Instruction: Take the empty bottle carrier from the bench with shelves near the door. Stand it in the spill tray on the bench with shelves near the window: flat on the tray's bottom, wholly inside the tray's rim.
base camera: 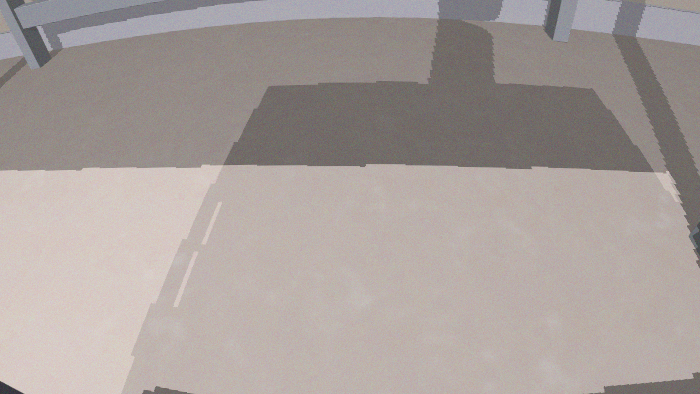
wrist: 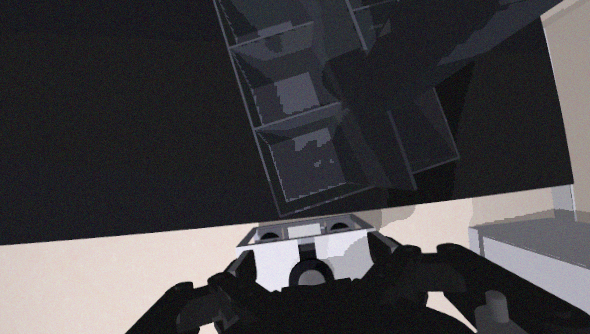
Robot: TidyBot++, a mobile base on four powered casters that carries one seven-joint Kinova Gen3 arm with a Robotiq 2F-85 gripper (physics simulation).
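Places are measured from the arm's base along level axes (x right, y ahead, z up), in centimetres.
Where they show: gripper, fingertip midpoint: (wrist: 311, 253); arm's base, link origin: (wrist: 311, 283).
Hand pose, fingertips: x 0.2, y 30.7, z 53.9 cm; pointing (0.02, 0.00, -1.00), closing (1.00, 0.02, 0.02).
Observation:
Things, the pixels of their top centre, and the offset from my fingertips. "pt": a spot on its surface instead. Level surfaces: height alone.
- empty bottle carrier, surface spot: (wrist: 310, 175) pt dx +1.9, dy +5.8, dz -17.1 cm
- black bench top, surface height: dz -17.4 cm
- grey leg with a rail, surface spot: (base camera: 75, 10) pt dx -74.4, dy +69.7, dz -79.6 cm
- leg, surface spot: (base camera: 565, 22) pt dx +45.2, dy +65.0, dz -88.6 cm
The empty bottle carrier (wrist: 310, 175) is a dark grey box with open compartments. It stands upright on the black bench top (wrist: 110, 125) in the wrist view, near the bench's edge. Its handle (wrist: 395, 65) rises close to the camera as a dark, shadowed shape at the upper right. The carrier's far end is cut off by the top of the view. My gripper (wrist: 311, 253) is open, with nothing held between its fingers. In the picture its fingers show below the carrier's near end, past the bench edge, apart from the carrier. The spill tray does not show in either view.
A white box-like body (wrist: 280, 260) with dark round parts shows beyond my fingers, below the bench edge. A grey and white block (wrist: 540, 245) is at the lower right. The base camera shows floor, a grey leg with a rail (base camera: 75, 10) and another leg (base camera: 565, 22) along the wall.

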